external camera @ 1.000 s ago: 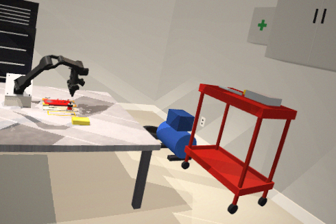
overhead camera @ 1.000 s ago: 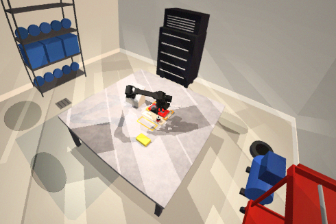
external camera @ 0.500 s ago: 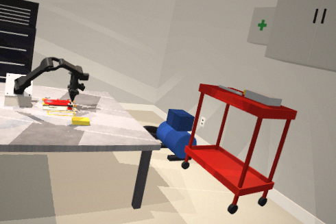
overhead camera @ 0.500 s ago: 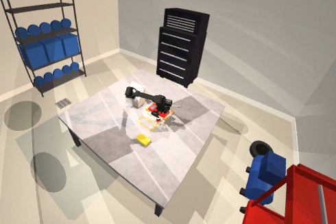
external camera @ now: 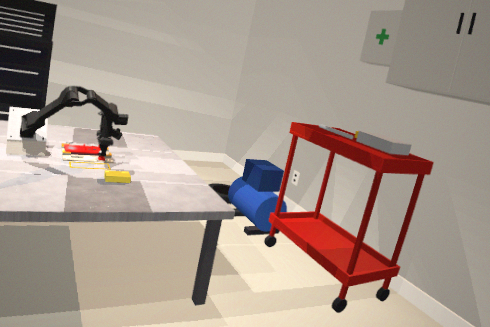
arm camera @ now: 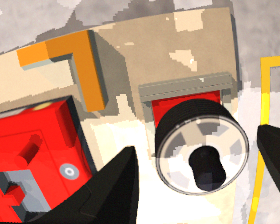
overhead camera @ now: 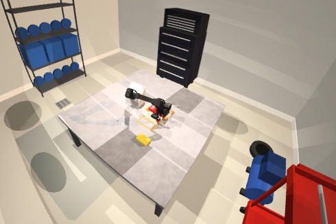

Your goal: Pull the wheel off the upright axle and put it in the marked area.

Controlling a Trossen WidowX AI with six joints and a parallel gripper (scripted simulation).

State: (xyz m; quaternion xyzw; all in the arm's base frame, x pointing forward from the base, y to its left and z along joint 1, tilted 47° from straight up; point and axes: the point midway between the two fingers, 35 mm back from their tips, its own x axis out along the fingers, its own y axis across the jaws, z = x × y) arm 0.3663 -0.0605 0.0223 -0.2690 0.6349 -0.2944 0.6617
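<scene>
My gripper tip is now right at the small wheel. Round my gripper tip: yellow block: 270 mm to the right, 20 mm below, 20 mm ahead.
</scene>
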